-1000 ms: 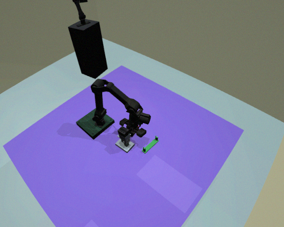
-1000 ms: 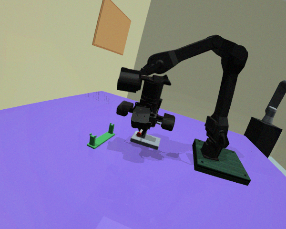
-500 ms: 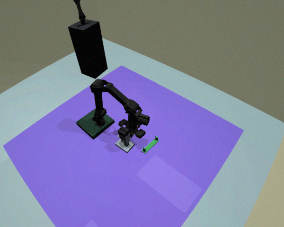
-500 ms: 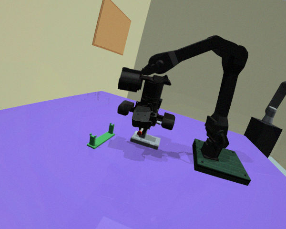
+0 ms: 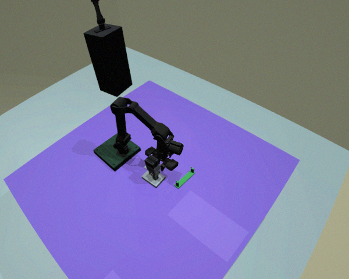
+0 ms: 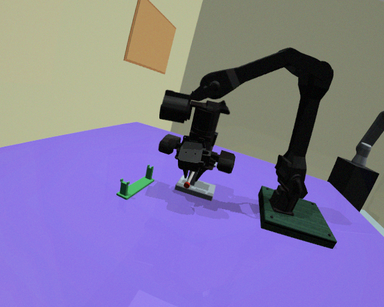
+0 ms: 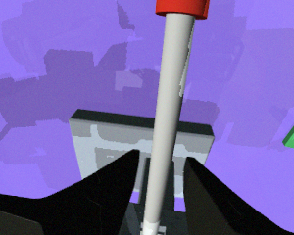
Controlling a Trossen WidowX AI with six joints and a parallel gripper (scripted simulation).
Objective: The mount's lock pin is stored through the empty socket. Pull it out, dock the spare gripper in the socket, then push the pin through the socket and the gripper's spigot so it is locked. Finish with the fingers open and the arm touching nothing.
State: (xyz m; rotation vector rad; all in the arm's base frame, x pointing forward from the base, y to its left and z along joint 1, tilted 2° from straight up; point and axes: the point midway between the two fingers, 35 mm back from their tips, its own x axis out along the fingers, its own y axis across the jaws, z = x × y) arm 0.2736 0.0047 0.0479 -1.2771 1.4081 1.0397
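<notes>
Now: gripper tip 2 cm past the grey mount and 4 cm to the left of it. The rest, counted from my gripper tip: spare gripper 1 cm behind, 4 cm to the right, 8 cm above; then green cradle 13 cm ahead, 4 cm to the left, 2 cm below.
</notes>
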